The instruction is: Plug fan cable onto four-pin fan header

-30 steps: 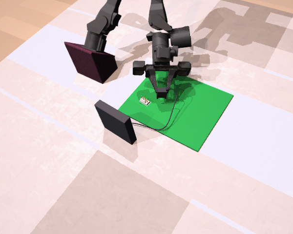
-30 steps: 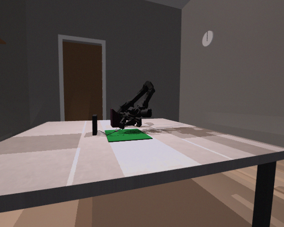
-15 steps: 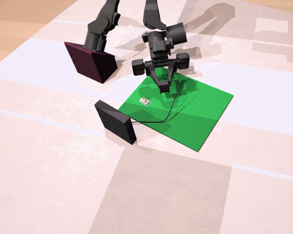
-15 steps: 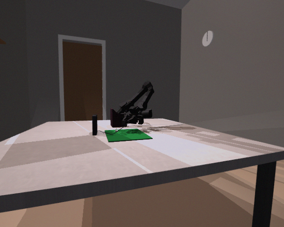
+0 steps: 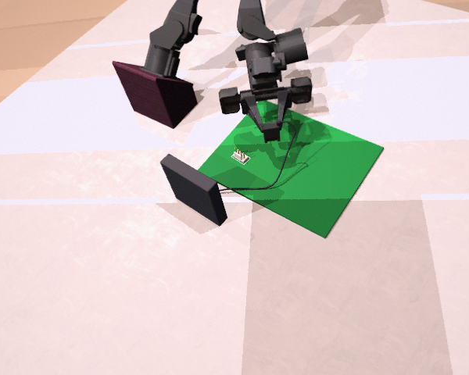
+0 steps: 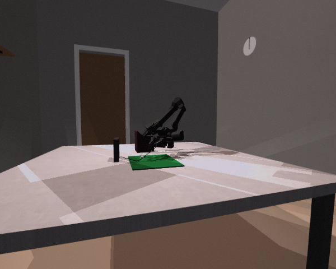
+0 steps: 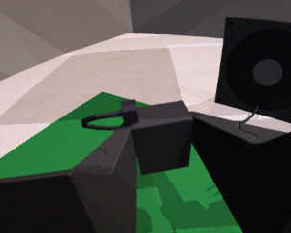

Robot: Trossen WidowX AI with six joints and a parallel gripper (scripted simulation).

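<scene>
Now: gripper tip 9 cm above the green board and 3 cm short of it. Round my gripper tip: black plug 1 cm below; fan header 8 cm below, 6 cm behind, 3 cm to the right; black fan 16 cm to the right, 8 cm behind, 2 cm below.
</scene>
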